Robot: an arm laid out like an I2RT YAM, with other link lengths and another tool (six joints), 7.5 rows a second.
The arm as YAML. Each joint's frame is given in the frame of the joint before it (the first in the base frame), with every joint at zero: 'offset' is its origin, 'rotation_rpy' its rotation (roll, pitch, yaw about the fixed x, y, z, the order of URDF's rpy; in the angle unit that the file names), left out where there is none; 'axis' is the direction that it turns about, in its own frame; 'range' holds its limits. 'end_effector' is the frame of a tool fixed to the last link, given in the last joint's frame.
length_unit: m
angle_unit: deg
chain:
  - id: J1
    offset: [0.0, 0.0, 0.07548]
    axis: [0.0, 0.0, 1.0]
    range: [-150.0, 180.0]
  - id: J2
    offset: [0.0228, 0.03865, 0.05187]
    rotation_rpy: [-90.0, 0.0, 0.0]
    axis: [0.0, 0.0, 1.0]
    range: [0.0, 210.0]
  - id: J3
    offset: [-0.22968, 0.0, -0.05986]
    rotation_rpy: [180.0, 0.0, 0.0]
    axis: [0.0, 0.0, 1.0]
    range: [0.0, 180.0]
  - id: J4
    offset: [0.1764, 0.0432, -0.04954]
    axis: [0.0, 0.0, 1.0]
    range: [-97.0, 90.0]
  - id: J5
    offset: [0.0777, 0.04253, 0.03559]
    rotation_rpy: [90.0, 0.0, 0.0]
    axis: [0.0, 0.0, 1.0]
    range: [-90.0, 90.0]
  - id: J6
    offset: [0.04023, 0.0, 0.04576]
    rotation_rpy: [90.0, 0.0, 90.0]
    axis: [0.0, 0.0, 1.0]
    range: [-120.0, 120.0]
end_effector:
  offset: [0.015, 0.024, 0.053]
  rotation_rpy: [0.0, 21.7, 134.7]
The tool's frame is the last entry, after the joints.
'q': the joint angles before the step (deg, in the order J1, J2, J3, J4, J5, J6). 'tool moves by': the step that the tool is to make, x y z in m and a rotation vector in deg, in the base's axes. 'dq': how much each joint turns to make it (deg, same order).
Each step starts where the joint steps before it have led.
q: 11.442, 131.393, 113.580, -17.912, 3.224, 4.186
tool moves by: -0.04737, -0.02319, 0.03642, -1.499, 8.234, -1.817
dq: -1.792, -9.509, -0.002, -17.879, 0.000, 0.044
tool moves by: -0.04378, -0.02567, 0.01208, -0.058, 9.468, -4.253
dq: -2.841, -5.374, 0.002, -14.862, -0.043, 1.923
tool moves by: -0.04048, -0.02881, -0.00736, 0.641, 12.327, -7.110
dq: -4.263, -1.292, -0.048, -13.659, 0.021, 3.300
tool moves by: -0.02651, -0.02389, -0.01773, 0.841, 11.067, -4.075
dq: -4.414, 1.706, -1.328, -8.025, -0.961, -0.021
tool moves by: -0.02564, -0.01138, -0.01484, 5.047, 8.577, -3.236
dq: -3.847, 0.414, -3.982, -4.499, -4.504, 0.065
